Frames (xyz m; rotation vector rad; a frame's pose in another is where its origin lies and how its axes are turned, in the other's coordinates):
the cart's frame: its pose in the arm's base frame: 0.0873 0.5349 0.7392 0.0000 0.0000 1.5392
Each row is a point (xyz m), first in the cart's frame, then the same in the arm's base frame.
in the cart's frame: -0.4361 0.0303 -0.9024
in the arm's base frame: 0.0432 0.1000 -0.1632
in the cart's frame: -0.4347 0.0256 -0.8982
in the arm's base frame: 0.0480 0.1012 -0.1590
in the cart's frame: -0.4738 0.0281 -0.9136
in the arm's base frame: 0.0442 0.0622 -0.1744
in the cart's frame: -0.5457 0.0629 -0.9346
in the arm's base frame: 0.0072 -0.0085 -0.1954
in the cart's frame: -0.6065 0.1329 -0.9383
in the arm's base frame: -0.0647 -0.0671 -0.1991
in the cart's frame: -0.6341 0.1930 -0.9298
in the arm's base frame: -0.1256 -0.0928 -0.1906
